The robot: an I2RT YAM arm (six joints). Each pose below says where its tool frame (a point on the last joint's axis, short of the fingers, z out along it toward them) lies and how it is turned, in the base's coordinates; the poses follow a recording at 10 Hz.
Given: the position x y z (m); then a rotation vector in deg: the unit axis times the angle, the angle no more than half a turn.
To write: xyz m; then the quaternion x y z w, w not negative. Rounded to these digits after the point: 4 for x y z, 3 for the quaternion.
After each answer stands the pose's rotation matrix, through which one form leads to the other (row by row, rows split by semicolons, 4 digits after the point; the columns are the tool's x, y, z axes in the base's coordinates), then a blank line. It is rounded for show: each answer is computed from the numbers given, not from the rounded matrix.
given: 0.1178 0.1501 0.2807 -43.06 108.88 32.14
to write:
0.1178 0.1501 0.2807 -0.309 0.782 0.231 0.489
-0.3299 -0.7097 0.6225; -0.2579 0.7021 0.6638; -0.9081 0.0585 -0.4147

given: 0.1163 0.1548 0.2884 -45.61 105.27 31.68
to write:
0.1163 0.1548 0.2884 -0.330 0.762 0.229 0.507
-0.2670 -0.7361 0.6219; -0.2706 0.6767 0.6847; -0.9249 0.0145 -0.3799

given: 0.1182 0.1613 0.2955 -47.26 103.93 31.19
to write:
0.1182 0.1613 0.2955 -0.343 0.754 0.226 0.512
-0.2398 -0.7491 0.6176; -0.2853 0.6624 0.6927; -0.9280 -0.0101 -0.3725

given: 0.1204 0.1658 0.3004 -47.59 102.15 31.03
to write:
0.1204 0.1658 0.3004 -0.347 0.745 0.226 0.523
-0.2115 -0.7535 0.6225; -0.2799 0.6569 0.7001; -0.9364 -0.0262 -0.3499

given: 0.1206 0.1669 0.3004 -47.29 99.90 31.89
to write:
0.1206 0.1669 0.3004 -0.347 0.733 0.234 0.537
-0.1827 -0.7592 0.6246; -0.2569 0.6501 0.7151; -0.9490 -0.0298 -0.3138

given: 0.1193 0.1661 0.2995 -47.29 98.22 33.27
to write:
0.1193 0.1661 0.2995 -0.348 0.723 0.245 0.545
-0.1642 -0.7696 0.6171; -0.2361 0.6381 0.7329; -0.9577 -0.0253 -0.2865

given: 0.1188 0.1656 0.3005 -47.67 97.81 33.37
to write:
0.1188 0.1656 0.3005 -0.351 0.720 0.246 0.546
-0.1574 -0.7735 0.6139; -0.2370 0.6331 0.7369; -0.9587 -0.0295 -0.2830

